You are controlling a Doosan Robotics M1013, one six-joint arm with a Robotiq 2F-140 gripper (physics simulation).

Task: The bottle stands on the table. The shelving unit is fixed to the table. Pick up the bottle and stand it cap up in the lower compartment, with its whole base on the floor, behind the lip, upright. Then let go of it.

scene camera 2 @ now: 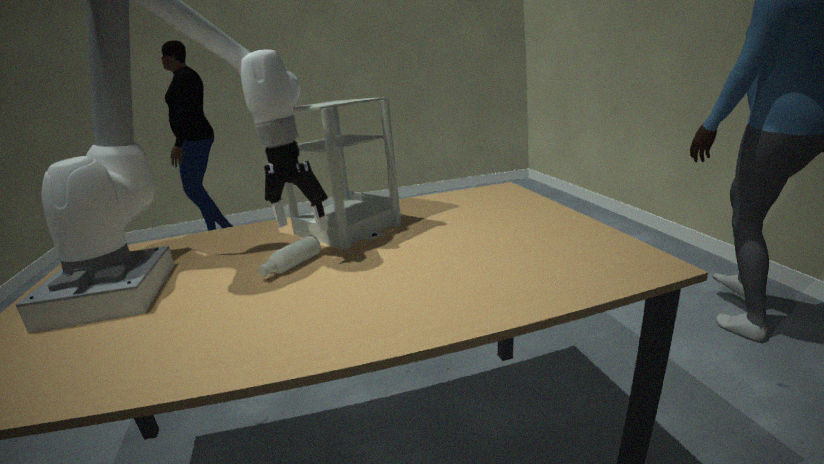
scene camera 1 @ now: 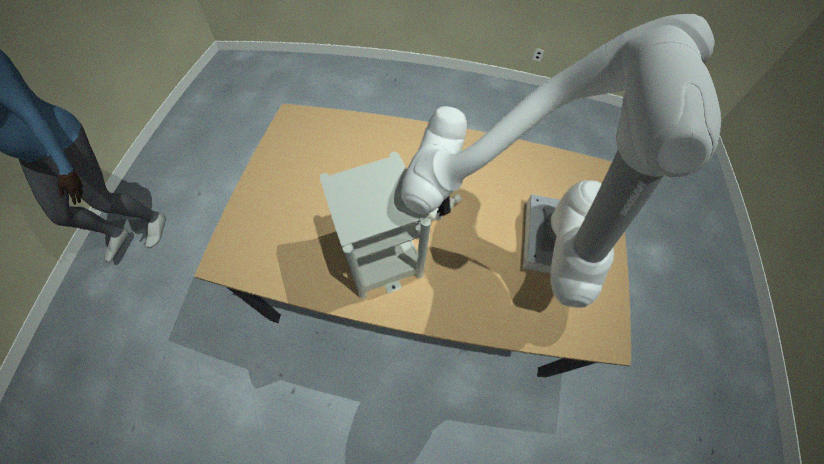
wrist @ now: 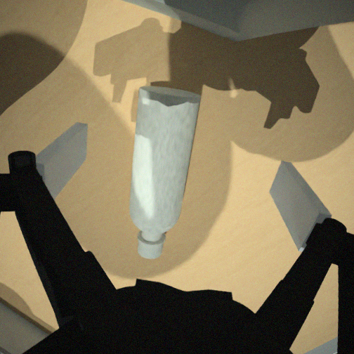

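Where they show: gripper, between the fingertips: (scene camera 2: 302, 227); arm's base, origin of its link: (scene camera 2: 100, 271).
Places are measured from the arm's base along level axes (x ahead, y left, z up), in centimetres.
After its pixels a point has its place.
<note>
The pale grey-green bottle (scene camera 1: 455, 200) @(x 41.5, y -5.1, z -3.0 cm) (scene camera 2: 291, 256) @(x 47.4, y -3.5, z -2.9 cm) (wrist: 162, 160) lies on its side on the table. Its base is beside the shelving unit and its cap points away from it; the arm hides most of it in scene camera 1. The shelving unit (scene camera 1: 369, 198) @(x 63.3, y 21.8, z 30.3 cm) (scene camera 2: 337, 172) @(x 61.6, y 5.1, z 13.8 cm) stands upright, and its lower compartment floor (scene camera 1: 385, 269) @(x 59.0, y 27.5, z -1.4 cm) shows between the posts. My gripper (scene camera 2: 300, 213) @(x 51.0, y 1.5, z 2.2 cm) (wrist: 182, 159) is open and empty, pointing down above the table. In the wrist view the bottle shows between its widely spread fingers, below them and left of the middle.
The table (scene camera 1: 288, 138) @(x 117.3, y -23.0, z -6.6 cm) (scene camera 2: 461, 276) @(x 83.0, y -22.6, z -6.6 cm) bears the arm's base plate (scene camera 1: 527, 233) @(x 13.6, y 2.1, z -3.0 cm) (scene camera 2: 86, 317) @(x 0.7, y -13.8, z -5.2 cm). The unit's post (scene camera 1: 423, 250) @(x 47.8, y 25.9, z 15.5 cm) and top board are close to the arm's wrist. A person in blue (scene camera 1: 40, 126) (scene camera 2: 778, 86) and a person in black (scene camera 2: 187, 103) stand off the table.
</note>
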